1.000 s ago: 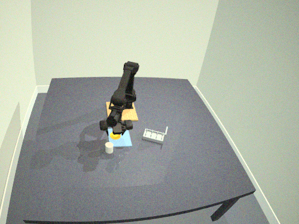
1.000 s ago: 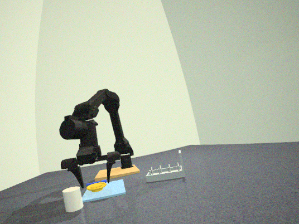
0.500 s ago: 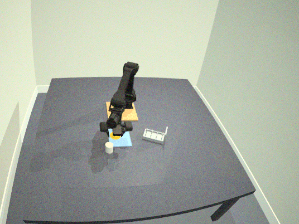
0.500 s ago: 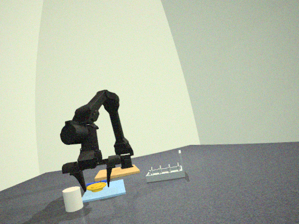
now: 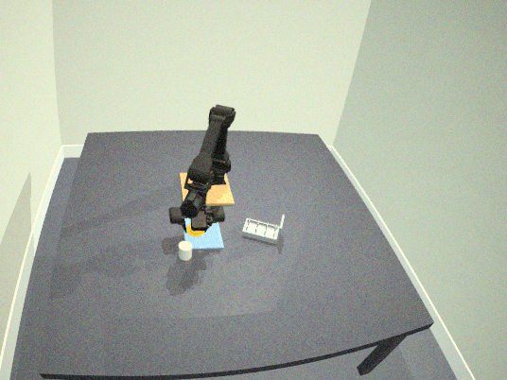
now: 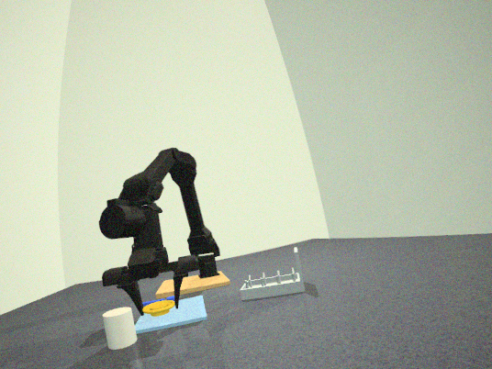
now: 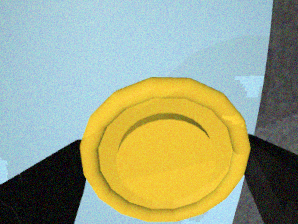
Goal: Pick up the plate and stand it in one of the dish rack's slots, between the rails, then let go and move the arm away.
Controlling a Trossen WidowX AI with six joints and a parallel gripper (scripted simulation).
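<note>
Now: gripper tip 2 cm to the right of the light blue mat and 1 cm above it. The rest, counted from my gripper tip: yellow plate: 1 cm above; small blue spoon: 11 cm behind; white cup: 10 cm ahead, 6 cm to the right, 2 cm above.
</note>
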